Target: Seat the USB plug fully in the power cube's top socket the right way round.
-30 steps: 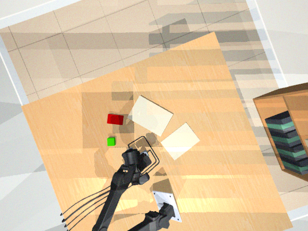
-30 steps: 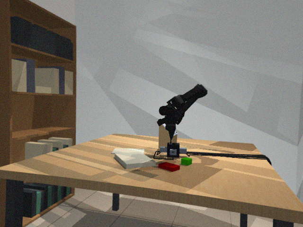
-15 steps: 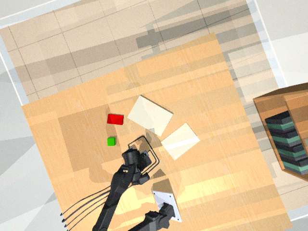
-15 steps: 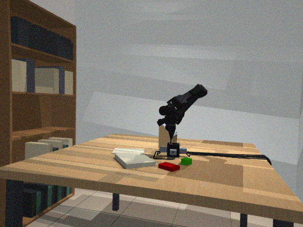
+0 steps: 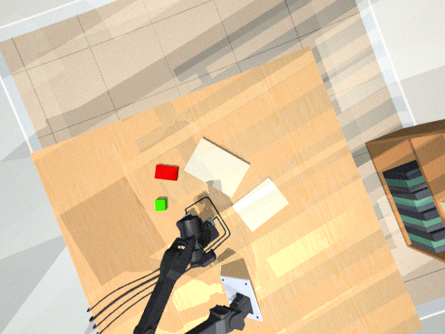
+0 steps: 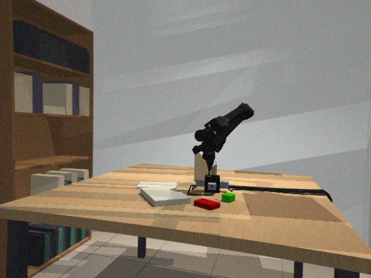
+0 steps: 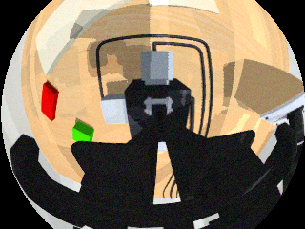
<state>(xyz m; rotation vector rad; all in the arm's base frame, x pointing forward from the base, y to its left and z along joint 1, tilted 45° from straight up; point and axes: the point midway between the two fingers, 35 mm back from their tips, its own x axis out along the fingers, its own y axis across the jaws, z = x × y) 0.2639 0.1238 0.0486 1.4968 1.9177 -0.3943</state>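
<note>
The USB plug is 10 mm below my gripper tip. From my gripper tip the other things lie so: book 240 mm ahead, 130 mm to the right, 90 mm below; then red block 270 mm ahead, 90 mm to the left, 90 mm below; then green block 140 mm ahead, 140 mm to the left, 90 mm below.
</note>
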